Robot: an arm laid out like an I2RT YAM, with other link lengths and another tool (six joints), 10 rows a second.
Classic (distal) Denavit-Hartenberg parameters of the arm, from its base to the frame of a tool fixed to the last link. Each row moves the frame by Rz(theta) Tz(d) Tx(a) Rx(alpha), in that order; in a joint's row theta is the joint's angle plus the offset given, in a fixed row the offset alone. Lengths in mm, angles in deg.
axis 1: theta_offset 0; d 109.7; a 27; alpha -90
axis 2: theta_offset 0; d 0; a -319.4; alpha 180
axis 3: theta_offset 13.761; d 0; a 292.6; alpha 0
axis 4: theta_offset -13.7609; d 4.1; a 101.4; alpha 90
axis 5: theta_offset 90; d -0.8; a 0; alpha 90
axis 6: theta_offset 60.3; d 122.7; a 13; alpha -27.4
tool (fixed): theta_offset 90; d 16.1; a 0; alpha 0
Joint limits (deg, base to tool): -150..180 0..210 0..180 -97..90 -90..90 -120..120
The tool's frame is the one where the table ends.
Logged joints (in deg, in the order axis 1, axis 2, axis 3, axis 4, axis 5, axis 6), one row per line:
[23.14, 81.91, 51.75, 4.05, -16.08, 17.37]
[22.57, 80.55, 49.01, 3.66, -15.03, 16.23]
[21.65, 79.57, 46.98, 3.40, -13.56, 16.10]
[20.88, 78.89, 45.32, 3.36, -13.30, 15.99]
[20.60, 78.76, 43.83, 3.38, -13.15, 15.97]
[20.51, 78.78, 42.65, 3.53, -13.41, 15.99]
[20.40, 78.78, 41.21, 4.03, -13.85, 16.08]
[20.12, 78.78, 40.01, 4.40, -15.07, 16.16]
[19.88, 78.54, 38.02, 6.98, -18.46, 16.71]
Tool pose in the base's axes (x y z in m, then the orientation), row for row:
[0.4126, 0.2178, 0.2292, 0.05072, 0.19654, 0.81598, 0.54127]
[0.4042, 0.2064, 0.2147, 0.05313, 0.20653, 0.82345, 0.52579]
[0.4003, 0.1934, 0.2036, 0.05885, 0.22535, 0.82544, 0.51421]
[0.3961, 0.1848, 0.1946, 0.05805, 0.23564, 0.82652, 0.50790]
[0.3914, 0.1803, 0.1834, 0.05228, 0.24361, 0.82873, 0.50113]
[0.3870, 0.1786, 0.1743, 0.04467, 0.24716, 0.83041, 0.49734]
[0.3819, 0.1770, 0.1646, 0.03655, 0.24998, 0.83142, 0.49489]
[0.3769, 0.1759, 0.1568, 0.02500, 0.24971, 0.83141, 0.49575]
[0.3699, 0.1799, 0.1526, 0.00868, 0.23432, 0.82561, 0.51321]
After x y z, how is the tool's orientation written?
As a quaternion, w x y z.
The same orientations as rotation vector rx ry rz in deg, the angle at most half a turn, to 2 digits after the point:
[34.28, 142.32, 94.40]
[35.97, 143.41, 91.57]
[39.11, 143.26, 89.24]
[40.92, 143.51, 88.19]
[42.45, 144.40, 87.32]
[43.27, 145.37, 87.06]
[43.98, 146.27, 87.07]
[44.25, 147.32, 87.84]
[41.95, 147.79, 91.87]

